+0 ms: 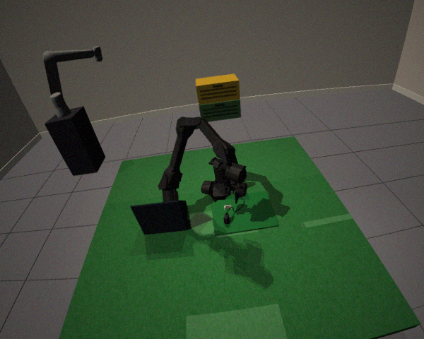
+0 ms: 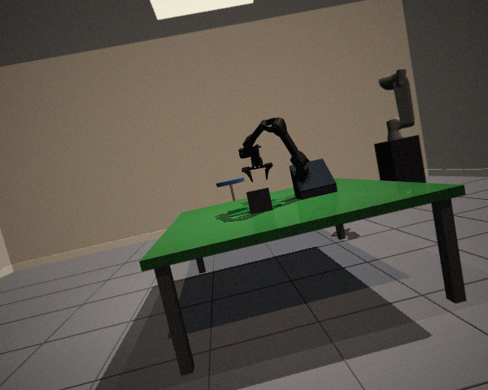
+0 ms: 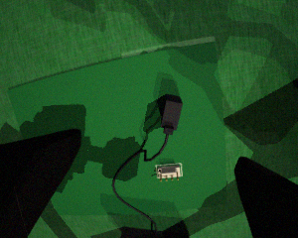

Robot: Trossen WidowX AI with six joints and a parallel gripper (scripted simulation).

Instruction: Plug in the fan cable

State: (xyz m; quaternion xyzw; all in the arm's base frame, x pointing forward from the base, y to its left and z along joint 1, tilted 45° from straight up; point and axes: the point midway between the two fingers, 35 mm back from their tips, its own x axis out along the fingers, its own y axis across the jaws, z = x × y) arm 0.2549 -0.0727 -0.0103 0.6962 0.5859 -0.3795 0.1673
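Right now the black fan plug is 120 mm below my gripper tip, 10 mm to the left of it and 10 mm behind it. Round my gripper tip: green board (160 mm below, 80 mm ahead, 60 mm to the left); then four-pin header (150 mm below, 110 mm to the left, 10 mm ahead); then fan (240 mm to the left, 90 mm below, 50 mm ahead).
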